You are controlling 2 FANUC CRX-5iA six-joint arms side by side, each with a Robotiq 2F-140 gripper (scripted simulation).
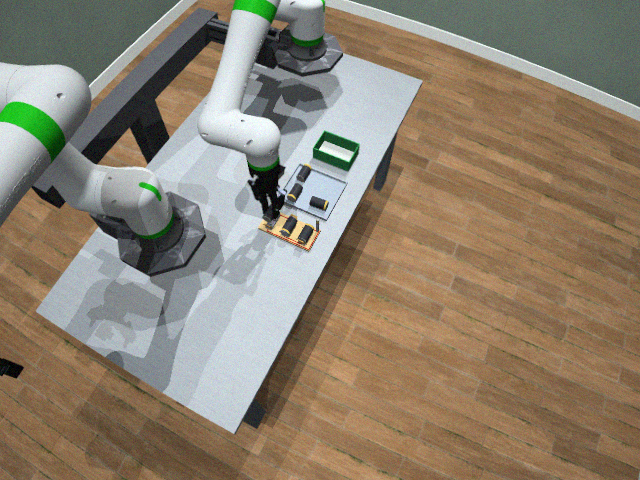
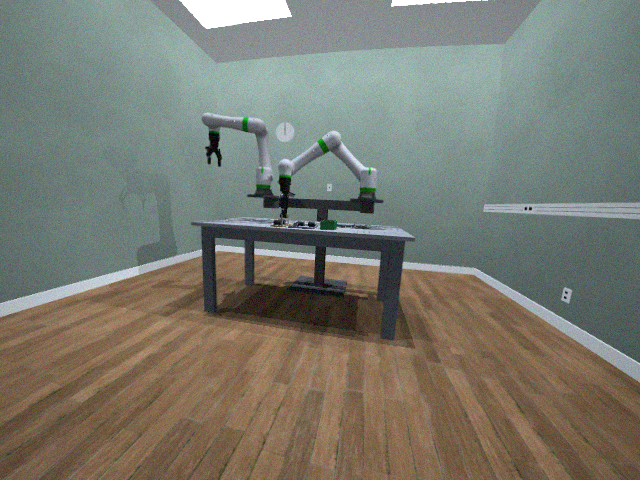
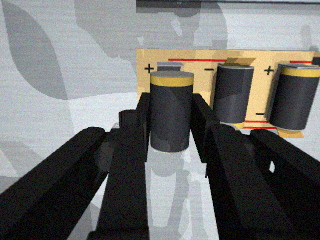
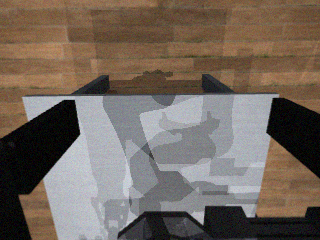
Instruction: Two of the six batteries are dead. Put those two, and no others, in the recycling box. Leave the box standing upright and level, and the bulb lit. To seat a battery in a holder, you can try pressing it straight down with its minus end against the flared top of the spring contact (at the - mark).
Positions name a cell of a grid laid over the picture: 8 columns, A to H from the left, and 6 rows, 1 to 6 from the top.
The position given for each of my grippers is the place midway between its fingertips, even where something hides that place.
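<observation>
My left gripper (image 1: D3), (image 3: E3). My right gripper (image 4: E3). Tray (image 1: D3), out of frame in image 4.
</observation>
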